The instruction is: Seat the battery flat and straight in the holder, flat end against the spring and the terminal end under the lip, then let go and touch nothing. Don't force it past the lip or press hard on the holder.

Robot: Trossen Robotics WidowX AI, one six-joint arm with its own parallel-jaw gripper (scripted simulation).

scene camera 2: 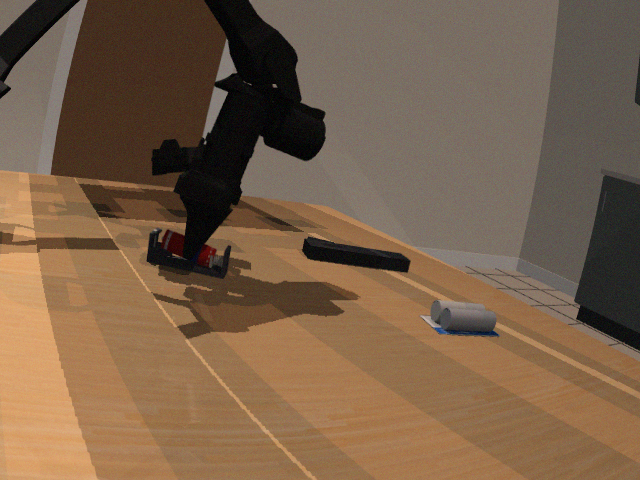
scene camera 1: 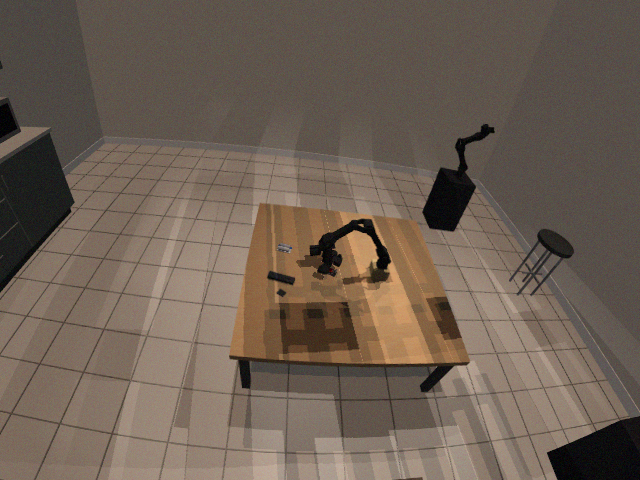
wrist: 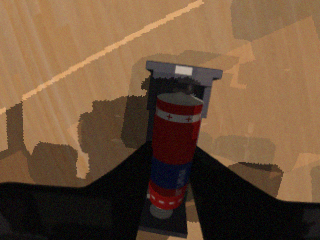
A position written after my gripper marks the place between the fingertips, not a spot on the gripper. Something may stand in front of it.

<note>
In view: my gripper (scene camera 2: 188,257), a battery (scene camera 2: 172,241) and a long black bar (scene camera 2: 313,249).
The battery shows as well in the wrist view (wrist: 177,119). My gripper is seen too in the wrist view (wrist: 170,149).
</note>
